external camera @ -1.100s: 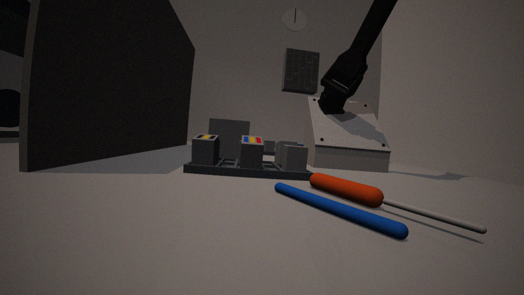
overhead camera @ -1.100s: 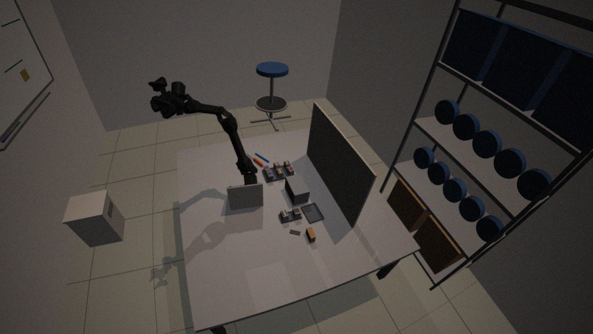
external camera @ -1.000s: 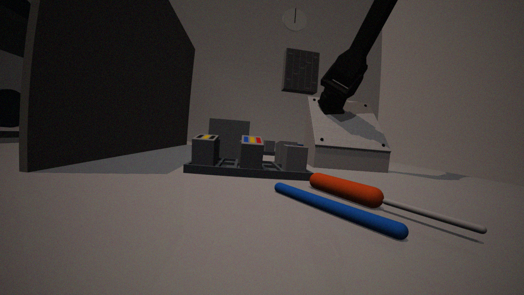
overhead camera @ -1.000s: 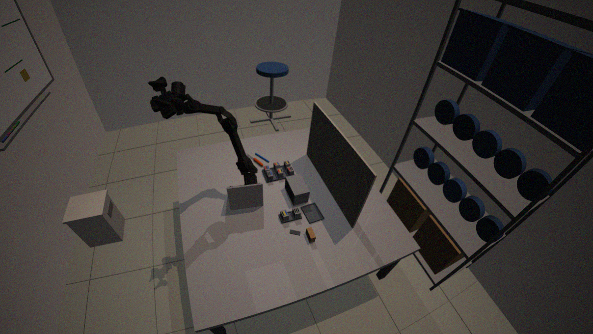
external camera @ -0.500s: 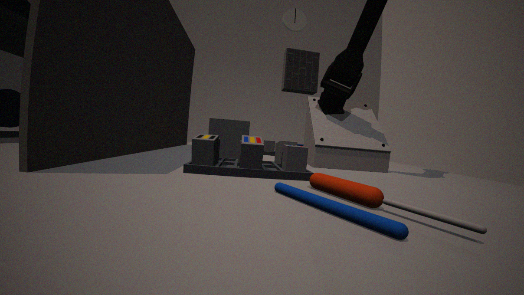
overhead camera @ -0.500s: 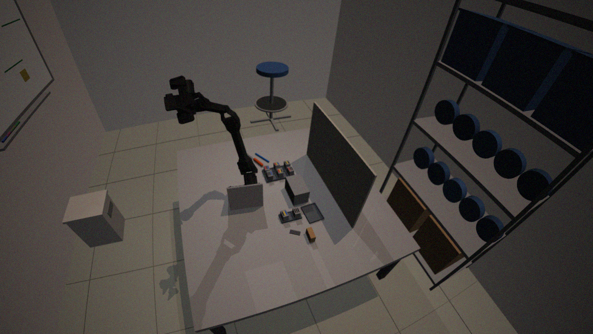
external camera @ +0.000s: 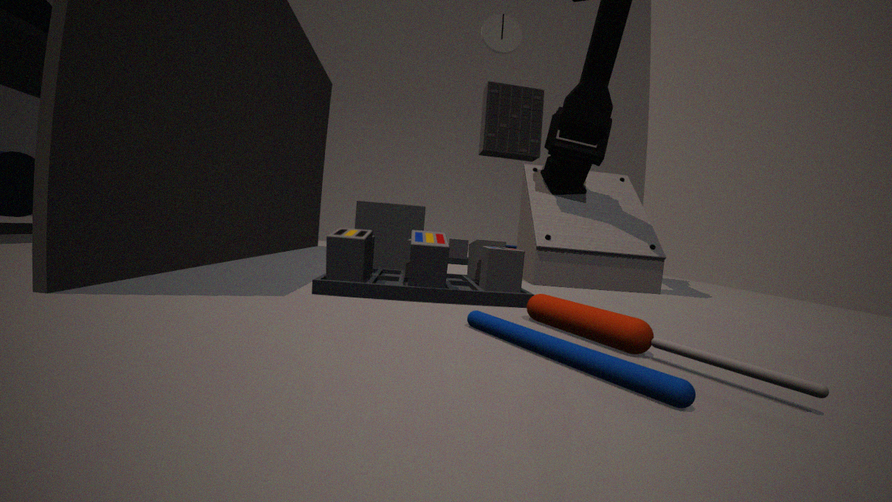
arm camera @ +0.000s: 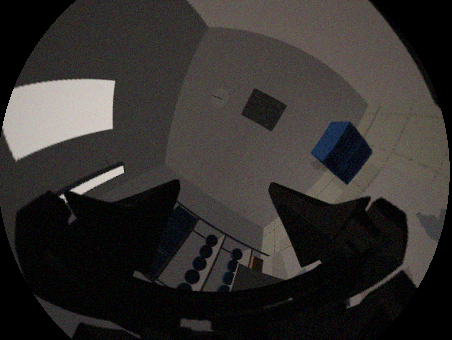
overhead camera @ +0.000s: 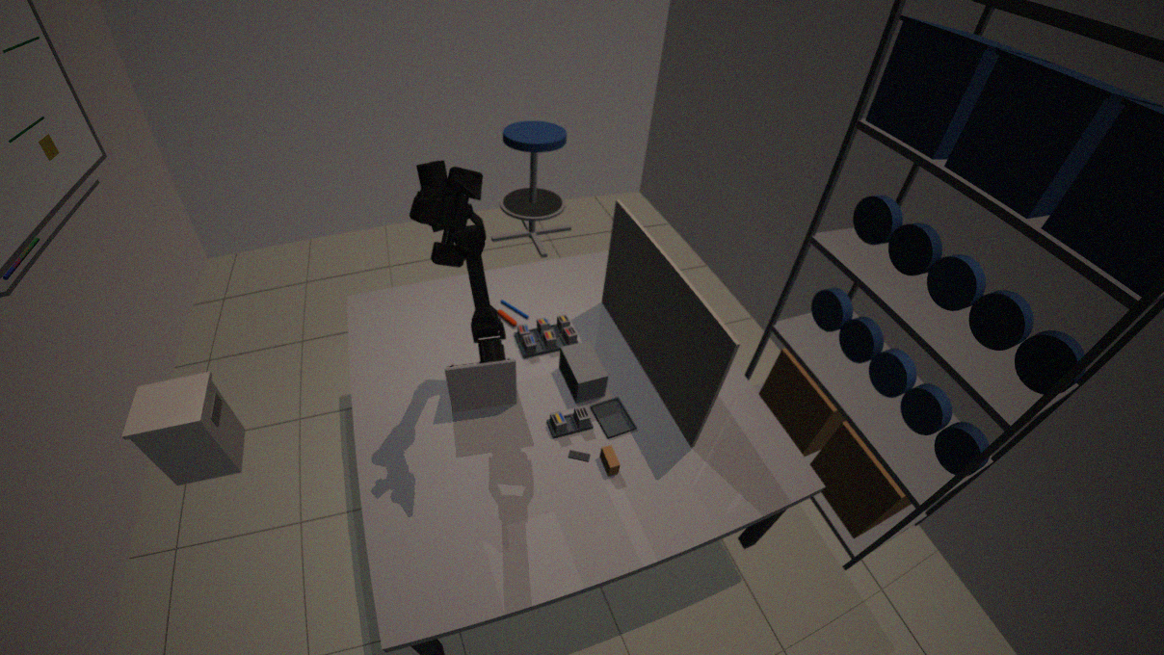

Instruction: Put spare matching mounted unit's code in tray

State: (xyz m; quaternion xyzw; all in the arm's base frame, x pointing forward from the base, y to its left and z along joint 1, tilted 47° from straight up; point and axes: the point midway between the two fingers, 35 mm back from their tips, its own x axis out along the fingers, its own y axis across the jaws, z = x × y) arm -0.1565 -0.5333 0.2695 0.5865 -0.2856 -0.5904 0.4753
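Now: gripper tip 380 mm short of the grey spare, 370 mm to the right of it and 730 mm above it. From my gripper tip the other things lie so: mounted unit 350 mm ahead, 190 mm to the left, 720 mm below; upright board 580 mm ahead, 180 mm to the left, 540 mm below; tray 390 mm ahead, 10 mm to the left, 760 mm below.
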